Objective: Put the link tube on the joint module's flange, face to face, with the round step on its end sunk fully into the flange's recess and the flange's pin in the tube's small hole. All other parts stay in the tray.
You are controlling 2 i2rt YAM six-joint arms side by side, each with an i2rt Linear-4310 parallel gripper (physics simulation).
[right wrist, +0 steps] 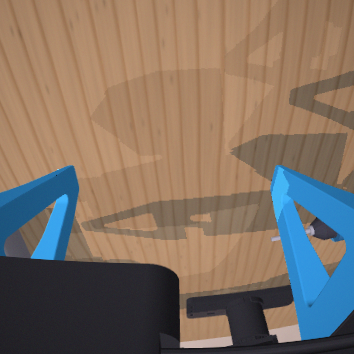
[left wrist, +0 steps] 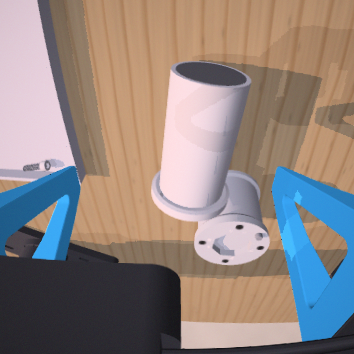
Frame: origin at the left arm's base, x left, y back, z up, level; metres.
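Seen in the pictures: left gripper, fingertip midpoint: (left wrist: 175, 177); right gripper, fingertip midpoint: (right wrist: 174, 176); right arm's base, link origin: (right wrist: 241, 299).
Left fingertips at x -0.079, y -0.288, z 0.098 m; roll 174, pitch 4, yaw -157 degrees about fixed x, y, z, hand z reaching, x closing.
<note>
A point is followed by its place in that frame.
In the left wrist view the white link tube (left wrist: 204, 135) @(x -0.095, y -0.288, z 0.053 m) stands between the fingers, its open end up and its wide collar low. The joint module (left wrist: 242, 197) @(x -0.158, y -0.236, z 0.031 m) is close beside it, lower right; its flange face (left wrist: 237, 246) @(x -0.173, y -0.201, z 0.054 m), with small dark holes and a shaded recess, is turned toward the view's lower edge. The collar overlaps the module in view; whether they touch I cannot tell. My left gripper (left wrist: 175, 177) @(x -0.079, y -0.288, z 0.098 m) is wide open, its fingers apart on either side of the tube, holding nothing. My right gripper (right wrist: 174, 176) @(x -0.215, y -0.498, z 0.105 m) is wide open and empty over the wooden table.
The pale tray (left wrist: 22, 95) @(x 0.042, y -0.232, z 0.004 m) is at the upper left of the left wrist view, with a small screw (left wrist: 37, 166) @(x 0.018, y -0.166, z 0.011 m) near its corner. In the right wrist view a dark tool (right wrist: 324, 230) @(x -0.438, y -0.417, z 0.031 m) with a thin tip shows behind the right finger, and a black bar (right wrist: 210, 306) @(x -0.414, y -0.172, z 0.010 m) on a post is low.
</note>
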